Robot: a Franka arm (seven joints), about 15 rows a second.
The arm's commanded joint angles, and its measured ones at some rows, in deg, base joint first. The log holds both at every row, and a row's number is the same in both.
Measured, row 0:
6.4 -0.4 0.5 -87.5 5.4 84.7 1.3
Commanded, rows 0 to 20:
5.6 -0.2 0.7 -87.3 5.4 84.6 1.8
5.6 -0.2 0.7 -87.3 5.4 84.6 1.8
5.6 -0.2 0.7 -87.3 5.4 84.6 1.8
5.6 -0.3 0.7 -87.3 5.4 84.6 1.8
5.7 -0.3 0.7 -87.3 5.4 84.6 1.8
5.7 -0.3 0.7 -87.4 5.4 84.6 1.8
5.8 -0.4 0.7 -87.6 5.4 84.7 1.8
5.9 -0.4 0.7 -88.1 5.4 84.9 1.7
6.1 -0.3 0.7 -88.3 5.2 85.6 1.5
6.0 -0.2 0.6 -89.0 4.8 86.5 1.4
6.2 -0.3 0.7 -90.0 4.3 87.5 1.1
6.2 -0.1 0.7 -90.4 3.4 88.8 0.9
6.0 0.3 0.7 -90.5 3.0 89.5 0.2
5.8 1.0 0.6 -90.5 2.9 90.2 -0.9
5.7 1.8 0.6 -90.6 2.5 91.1 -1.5
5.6 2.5 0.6 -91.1 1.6 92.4 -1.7
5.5 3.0 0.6 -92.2 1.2 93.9 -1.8
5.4 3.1 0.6 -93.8 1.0 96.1 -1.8
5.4 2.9 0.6 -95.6 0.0 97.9 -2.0
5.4 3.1 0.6 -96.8 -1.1 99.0 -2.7
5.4 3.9 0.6 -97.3 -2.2 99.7 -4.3
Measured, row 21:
5.9 4.1 0.4 -94.4 -0.3 97.2 -1.5
